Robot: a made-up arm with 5 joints.
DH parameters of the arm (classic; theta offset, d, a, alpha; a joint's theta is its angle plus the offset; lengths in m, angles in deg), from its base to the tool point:
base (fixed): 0 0.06 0 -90
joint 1: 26.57 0 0.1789 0
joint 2: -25.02 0 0.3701 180
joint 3: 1.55 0.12 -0.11 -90
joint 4: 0 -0.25 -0.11 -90
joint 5: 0 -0.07 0.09 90
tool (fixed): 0 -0.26 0 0
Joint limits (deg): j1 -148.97..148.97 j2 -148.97..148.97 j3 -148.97..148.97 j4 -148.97..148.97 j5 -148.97..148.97
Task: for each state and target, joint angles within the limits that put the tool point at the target. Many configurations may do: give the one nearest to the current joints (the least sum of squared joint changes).
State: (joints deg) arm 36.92 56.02 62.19 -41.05 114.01
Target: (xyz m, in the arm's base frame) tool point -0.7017 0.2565 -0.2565
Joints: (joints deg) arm 77.10 67.62 79.47 -86.34 100.10
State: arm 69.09 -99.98 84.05 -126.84 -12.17
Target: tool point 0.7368 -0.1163 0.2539
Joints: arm 71.76 -117.50 80.11 -131.11 -18.06
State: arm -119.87 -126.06 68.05 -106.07 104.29
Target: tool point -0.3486 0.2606 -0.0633
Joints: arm -109.48 -135.24 49.89 -100.37 125.37
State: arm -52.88 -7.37 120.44 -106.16 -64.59
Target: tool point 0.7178 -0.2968 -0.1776
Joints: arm -23.53 28.30 77.57 -72.74 -77.37
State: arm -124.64 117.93 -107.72 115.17 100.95
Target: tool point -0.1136 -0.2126 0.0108
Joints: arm -130.78 131.20 -85.70 148.97 61.63
